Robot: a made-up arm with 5 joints. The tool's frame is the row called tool. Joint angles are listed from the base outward. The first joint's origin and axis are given. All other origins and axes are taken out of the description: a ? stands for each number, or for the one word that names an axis. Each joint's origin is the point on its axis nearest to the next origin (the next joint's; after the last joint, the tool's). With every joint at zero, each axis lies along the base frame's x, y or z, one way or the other. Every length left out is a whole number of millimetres.
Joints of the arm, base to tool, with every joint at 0 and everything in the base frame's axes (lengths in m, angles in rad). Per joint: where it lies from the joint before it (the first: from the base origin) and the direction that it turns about. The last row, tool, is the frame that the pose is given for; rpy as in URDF.
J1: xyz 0 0 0.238 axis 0 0 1
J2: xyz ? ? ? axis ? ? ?
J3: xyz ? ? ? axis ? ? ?
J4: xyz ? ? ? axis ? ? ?
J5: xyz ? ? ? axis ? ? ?
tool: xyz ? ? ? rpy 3.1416 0 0
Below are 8 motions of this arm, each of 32 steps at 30 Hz.
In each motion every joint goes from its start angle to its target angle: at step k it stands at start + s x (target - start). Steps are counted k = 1, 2, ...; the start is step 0. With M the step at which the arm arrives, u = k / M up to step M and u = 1 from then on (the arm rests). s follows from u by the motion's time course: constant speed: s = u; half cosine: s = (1 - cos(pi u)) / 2; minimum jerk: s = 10 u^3 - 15 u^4 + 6 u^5.
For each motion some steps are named. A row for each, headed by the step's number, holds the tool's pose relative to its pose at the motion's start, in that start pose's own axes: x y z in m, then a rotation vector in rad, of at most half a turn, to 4 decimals.
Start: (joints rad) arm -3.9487 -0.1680 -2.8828 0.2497 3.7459
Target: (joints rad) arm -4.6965 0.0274 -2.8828 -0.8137 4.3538
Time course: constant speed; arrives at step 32
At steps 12, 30, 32:
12: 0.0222 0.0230 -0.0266 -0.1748 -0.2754 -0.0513
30: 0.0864 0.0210 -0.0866 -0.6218 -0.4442 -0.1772
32: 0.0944 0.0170 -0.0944 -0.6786 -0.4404 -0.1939

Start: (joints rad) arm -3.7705 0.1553 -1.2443 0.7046 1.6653
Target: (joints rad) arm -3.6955 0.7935 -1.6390 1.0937 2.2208
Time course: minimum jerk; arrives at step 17
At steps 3, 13, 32:
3: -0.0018 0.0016 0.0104 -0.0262 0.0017 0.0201
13: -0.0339 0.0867 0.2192 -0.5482 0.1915 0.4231
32: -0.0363 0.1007 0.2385 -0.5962 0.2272 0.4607

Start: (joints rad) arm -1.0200 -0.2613 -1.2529 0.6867 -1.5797
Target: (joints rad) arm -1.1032 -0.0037 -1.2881 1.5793 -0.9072
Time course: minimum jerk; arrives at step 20
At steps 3, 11, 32:
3: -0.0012 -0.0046 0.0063 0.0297 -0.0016 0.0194
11: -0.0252 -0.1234 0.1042 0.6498 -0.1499 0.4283
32: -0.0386 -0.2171 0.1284 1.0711 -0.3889 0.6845

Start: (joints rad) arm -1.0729 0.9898 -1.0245 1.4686 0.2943
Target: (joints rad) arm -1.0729 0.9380 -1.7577 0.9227 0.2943
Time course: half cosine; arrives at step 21
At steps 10, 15, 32:
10: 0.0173 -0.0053 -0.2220 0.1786 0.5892 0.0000
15: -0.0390 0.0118 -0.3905 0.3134 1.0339 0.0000
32: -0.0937 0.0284 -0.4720 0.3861 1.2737 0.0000

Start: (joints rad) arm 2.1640 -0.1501 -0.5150 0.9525 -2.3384
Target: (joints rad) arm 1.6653 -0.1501 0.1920 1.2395 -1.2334
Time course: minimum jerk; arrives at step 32
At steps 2, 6, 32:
2: 0.0001 -0.0007 0.0008 0.0014 0.0018 0.0035
6: 0.0026 -0.0150 0.0173 0.0307 0.0382 0.0770
32: 0.2542 -0.2408 0.2191 0.9472 0.6150 1.3624

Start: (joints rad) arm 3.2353 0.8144 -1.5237 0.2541 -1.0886
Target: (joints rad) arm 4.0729 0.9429 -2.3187 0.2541 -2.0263
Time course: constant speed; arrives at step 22
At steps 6, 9, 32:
6: 0.1770 -0.0180 -0.0598 -0.1294 0.1754 -0.4502
9: 0.2606 -0.0449 -0.1017 -0.2069 0.2650 -0.6653
32: 0.5168 -0.2642 -0.3633 -0.6726 0.6667 -1.4727

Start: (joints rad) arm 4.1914 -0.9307 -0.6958 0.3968 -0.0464
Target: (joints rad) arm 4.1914 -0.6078 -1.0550 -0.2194 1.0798
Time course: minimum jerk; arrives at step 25
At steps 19, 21, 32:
19: 0.1307 0.0061 -0.0549 0.2765 0.5522 0.9902
21: 0.1370 0.0064 -0.0592 0.3173 0.5825 1.0524
32: 0.1401 0.0065 -0.0614 0.3395 0.5975 1.0842

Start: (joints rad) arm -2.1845 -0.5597 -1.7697 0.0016 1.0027
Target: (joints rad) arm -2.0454 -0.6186 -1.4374 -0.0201 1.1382
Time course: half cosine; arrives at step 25
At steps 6, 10, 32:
6: -0.0122 0.0135 0.0049 -0.0215 -0.0299 0.0311
10: -0.0324 0.0341 0.0109 -0.0555 -0.0762 0.0782
32: -0.1028 0.0954 0.0178 -0.1668 -0.2197 0.2169

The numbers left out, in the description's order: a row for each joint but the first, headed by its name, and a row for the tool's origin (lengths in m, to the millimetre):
J2: xyz 0 0 0, axis 0 1 0
J3: xyz 0.045 0 0.242, axis 0 1 0
J4: xyz 0.083 0 -0.366, axis 0 1 0
J5: xyz 0.116 0 -0.148, axis 0 0 -1
tool: xyz 0 0 0

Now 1 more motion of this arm.
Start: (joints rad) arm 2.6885 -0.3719 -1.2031 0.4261 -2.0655
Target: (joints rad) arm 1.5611 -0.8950 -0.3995 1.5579 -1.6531
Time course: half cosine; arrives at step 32
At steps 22, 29, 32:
22: -0.0586 -0.4754 -0.1223 1.1668 -0.1583 1.0428
29: 0.0010 -0.5566 -0.1845 1.3890 -0.1541 1.4020
32: 0.0088 -0.5635 -0.1907 1.4104 -0.1513 1.4421

